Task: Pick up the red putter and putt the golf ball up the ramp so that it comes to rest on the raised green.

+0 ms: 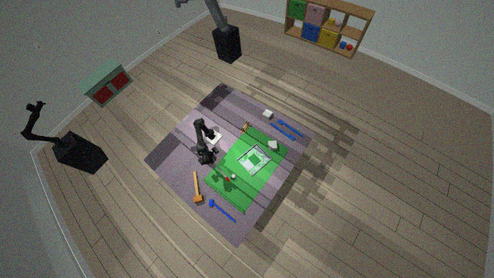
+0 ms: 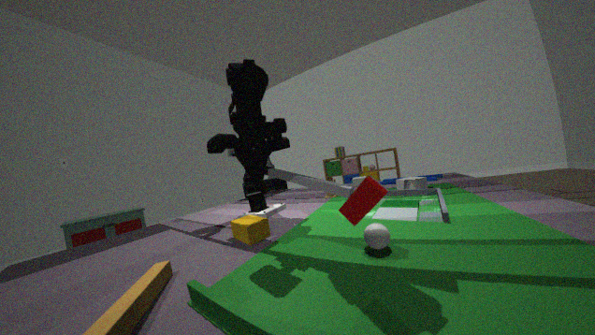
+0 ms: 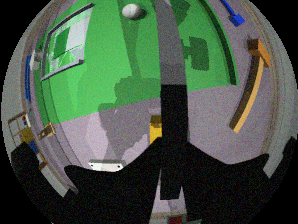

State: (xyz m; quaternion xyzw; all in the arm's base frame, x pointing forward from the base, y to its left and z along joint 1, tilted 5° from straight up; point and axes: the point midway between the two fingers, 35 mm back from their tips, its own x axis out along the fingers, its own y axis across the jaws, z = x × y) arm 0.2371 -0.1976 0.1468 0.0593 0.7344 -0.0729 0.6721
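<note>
My gripper tip is now 7 cm past the yellow cube, 1 cm to the right of it and 12 cm above it. From my gripper tip the other things lie so: green mat 26 cm ahead, 18 cm to the left, 14 cm below; then white golf ball 23 cm ahead, 2 cm to the left, 12 cm below; then blue putter 34 cm ahead, 28 cm to the right, 13 cm below.
</note>
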